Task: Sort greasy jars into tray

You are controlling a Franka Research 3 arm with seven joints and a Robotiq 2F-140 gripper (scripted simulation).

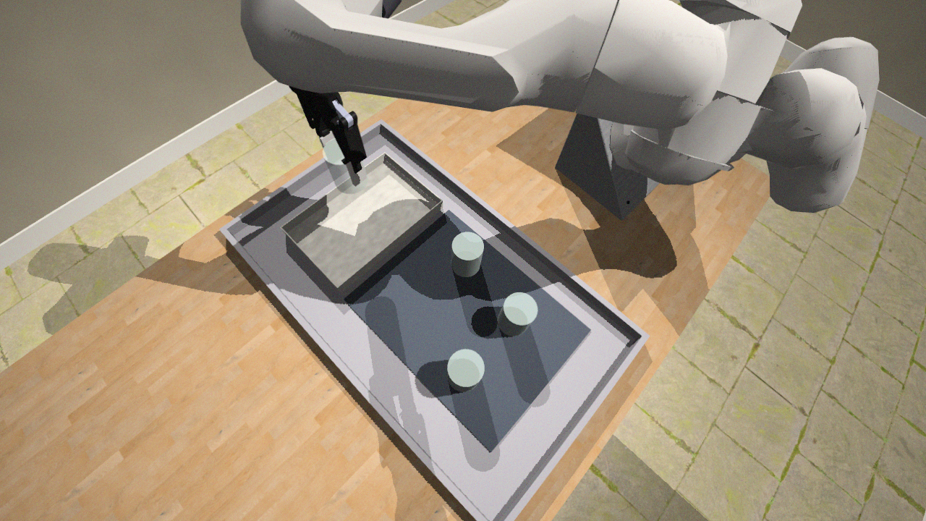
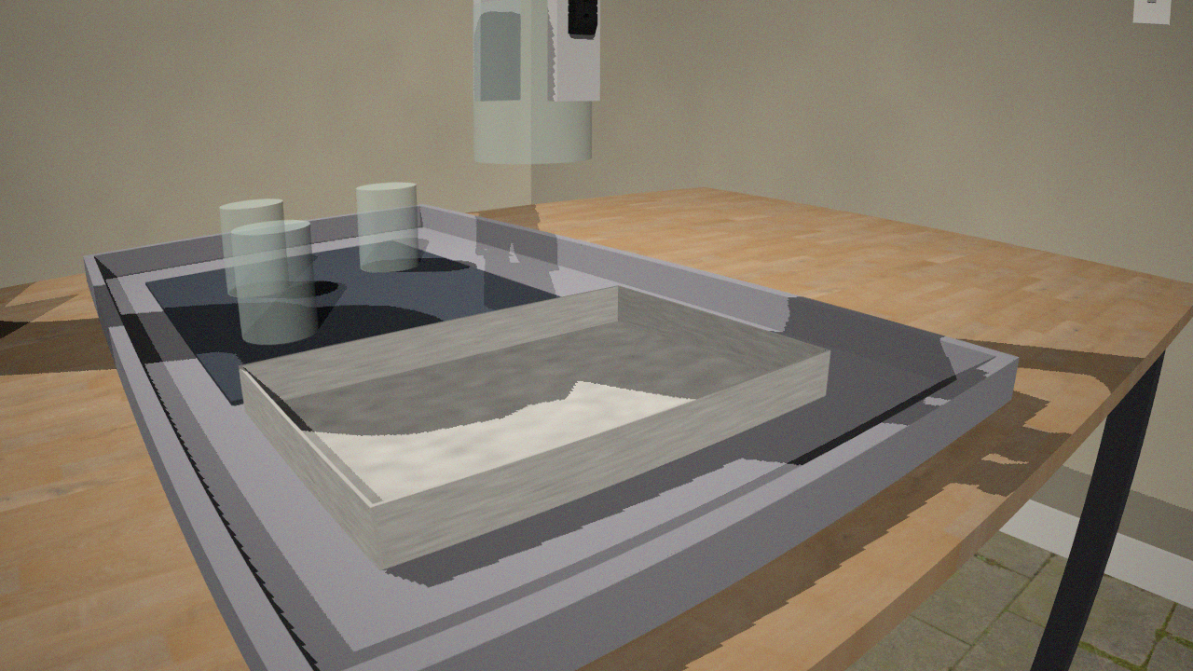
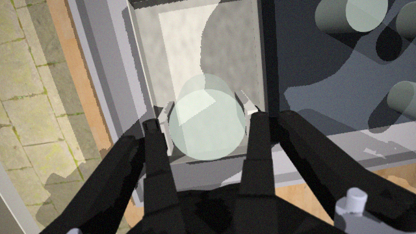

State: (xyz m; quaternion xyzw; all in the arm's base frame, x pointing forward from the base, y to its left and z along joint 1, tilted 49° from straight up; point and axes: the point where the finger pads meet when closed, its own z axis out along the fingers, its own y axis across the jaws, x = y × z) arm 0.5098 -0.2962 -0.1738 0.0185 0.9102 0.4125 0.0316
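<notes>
Now: hand 20 cm above the tray. From my hand the other things lie so: dark drying mat (32 cm to the left, 20 cm below); steel table top (2 cm ahead, 21 cm to the left, 21 cm below).
</notes>
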